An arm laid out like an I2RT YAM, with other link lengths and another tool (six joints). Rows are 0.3 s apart.
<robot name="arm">
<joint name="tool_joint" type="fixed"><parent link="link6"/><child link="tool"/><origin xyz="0.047 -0.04 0.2" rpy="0 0.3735 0.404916"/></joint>
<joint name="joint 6" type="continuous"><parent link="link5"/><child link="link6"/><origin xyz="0.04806 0 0.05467" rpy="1.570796 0 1.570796"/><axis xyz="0 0 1"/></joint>
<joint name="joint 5" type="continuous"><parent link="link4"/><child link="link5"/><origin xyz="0.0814 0.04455 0.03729" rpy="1.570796 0 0"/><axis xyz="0 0 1"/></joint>
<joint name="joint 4" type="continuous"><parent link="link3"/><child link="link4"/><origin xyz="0.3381 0.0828 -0.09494" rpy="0 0 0"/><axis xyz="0 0 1"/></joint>
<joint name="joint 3" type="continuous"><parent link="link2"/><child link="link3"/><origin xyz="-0.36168 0 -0.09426" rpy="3.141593 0 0"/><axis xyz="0 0 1"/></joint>
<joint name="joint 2" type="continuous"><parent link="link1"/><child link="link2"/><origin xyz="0.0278 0.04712 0.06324" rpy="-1.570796 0 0"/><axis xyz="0 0 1"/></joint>
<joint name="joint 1" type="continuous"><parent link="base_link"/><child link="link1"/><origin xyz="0 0 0.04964" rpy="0 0 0"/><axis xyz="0 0 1"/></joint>
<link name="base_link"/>
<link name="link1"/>
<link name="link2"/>
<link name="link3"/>
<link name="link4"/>
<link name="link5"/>
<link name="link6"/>
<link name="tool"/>
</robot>
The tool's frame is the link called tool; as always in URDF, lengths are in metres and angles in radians. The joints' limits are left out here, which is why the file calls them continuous.
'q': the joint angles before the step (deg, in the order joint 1, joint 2, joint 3, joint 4, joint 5, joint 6). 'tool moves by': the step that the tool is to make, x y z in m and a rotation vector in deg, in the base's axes. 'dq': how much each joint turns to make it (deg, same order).
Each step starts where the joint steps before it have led.
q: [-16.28 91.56 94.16 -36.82 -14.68 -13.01]
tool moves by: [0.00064 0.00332 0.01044 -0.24 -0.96 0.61]
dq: [0.11 -0.15 0.77 0.00 -0.44 -0.26]
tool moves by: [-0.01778 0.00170 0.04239 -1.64 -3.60 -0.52]
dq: [-0.04 -3.09 0.76 0.00 0.71 -0.25]
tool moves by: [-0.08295 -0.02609 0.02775 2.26 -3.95 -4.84]
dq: [-5.49 -11.64 -8.36 0.48 -2.16 2.83]
